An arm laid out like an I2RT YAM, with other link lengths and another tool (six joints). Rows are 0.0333 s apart.
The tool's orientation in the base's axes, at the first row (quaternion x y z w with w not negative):
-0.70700, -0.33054, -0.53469, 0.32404
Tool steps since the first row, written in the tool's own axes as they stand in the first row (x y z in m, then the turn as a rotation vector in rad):
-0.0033, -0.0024, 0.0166, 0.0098, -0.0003, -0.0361
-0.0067, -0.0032, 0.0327, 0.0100, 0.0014, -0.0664
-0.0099, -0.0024, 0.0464, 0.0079, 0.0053, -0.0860
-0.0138, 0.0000, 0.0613, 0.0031, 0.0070, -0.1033
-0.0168, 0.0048, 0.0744, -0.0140, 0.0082, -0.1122
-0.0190, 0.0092, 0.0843, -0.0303, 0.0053, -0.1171
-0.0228, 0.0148, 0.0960, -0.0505, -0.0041, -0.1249
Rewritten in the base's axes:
0.0063, 0.0144, -0.0066, -0.0177, -0.0279, 0.0174
0.0137, 0.0276, -0.0133, -0.0327, -0.0535, 0.0240
0.0211, 0.0378, -0.0195, -0.0406, -0.0719, 0.0259
0.0303, 0.0481, -0.0268, -0.0496, -0.0875, 0.0248
0.0407, 0.0556, -0.0330, -0.0571, -0.0974, 0.0100
0.0492, 0.0609, -0.0378, -0.0655, -0.1017, -0.0044
0.0593, 0.0667, -0.0446, -0.0816, -0.1051, -0.0213

